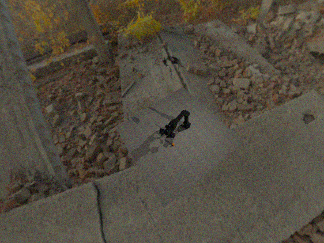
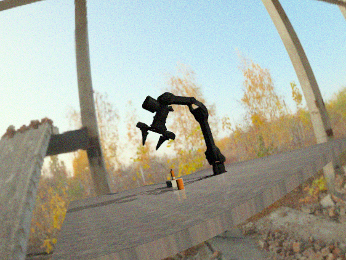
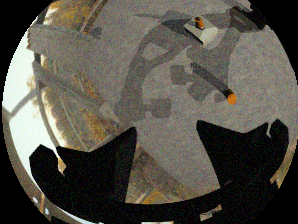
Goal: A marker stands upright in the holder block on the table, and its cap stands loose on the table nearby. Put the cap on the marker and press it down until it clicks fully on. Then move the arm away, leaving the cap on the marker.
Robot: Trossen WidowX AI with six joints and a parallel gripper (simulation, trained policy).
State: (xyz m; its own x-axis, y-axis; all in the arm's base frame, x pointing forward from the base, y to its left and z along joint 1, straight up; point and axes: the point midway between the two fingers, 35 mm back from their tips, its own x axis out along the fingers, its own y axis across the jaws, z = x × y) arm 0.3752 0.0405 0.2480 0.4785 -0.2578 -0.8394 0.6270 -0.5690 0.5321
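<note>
The orange cap lies 70 mm behind my gripper tip, 80 mm to the left of it and 200 mm below it. Round my gripper tip: pale holder block (130 mm behind, 110 mm to the right, 200 mm below).
</note>
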